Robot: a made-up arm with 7 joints.
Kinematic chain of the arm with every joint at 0, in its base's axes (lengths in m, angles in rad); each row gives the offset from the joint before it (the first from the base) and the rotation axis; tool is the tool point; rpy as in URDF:
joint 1: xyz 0 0 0.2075 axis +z
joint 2: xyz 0 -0.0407 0.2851 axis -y
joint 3: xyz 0 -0.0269 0.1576 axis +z
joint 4: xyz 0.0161 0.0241 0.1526 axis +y
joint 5: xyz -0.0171 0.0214 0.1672 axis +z
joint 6: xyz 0 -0.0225 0.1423 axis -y
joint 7: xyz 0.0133 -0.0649 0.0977 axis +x
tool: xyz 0 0 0 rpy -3.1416 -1.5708 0
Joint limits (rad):
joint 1: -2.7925..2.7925
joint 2: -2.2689..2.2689
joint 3: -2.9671..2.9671
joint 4: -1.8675..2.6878
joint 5: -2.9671..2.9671
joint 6: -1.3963..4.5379
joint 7: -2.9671..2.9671
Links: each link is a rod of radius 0.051 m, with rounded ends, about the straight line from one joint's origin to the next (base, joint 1, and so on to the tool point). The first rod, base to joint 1, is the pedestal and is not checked.
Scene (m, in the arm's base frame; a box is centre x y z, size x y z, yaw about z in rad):
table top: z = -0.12
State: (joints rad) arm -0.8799 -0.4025 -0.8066 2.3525 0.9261 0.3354 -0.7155
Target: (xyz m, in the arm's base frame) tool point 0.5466 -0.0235 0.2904
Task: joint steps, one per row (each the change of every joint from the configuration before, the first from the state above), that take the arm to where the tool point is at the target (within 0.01 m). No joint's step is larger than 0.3 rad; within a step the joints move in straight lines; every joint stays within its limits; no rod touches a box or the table.
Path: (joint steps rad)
1: 0.2786 -0.1798 0.1649 -0.2671 -0.0143 -0.0152 0.0000
2: 0.2787 -0.1799 0.1650 -0.2672 -0.0143 -0.0152 0.0000
3: 0.2786 -0.1798 0.1649 -0.2671 -0.0143 -0.0152 0.0000
4: 0.2786 -0.1798 0.1650 -0.2672 -0.0143 -0.0153 0.0000

